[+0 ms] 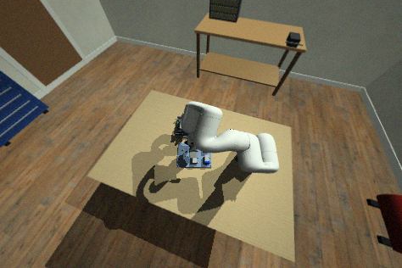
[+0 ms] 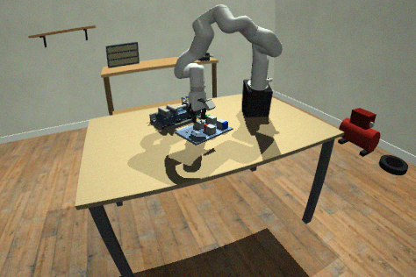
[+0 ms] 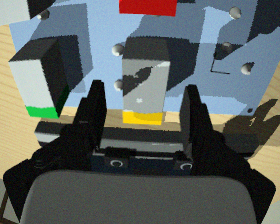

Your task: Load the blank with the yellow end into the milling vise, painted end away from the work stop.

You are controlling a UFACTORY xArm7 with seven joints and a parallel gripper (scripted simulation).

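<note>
The yellow-ended blank is 4 cm below my hand. Also, from my hand: blue infeed plate: 6 cm below, 4 cm to the left, 1 cm behind; red-ended blank: 8 cm to the left, 4 cm below, 3 cm behind; green-ended blank: 8 cm behind, 4 cm below, 3 cm to the right.
</note>
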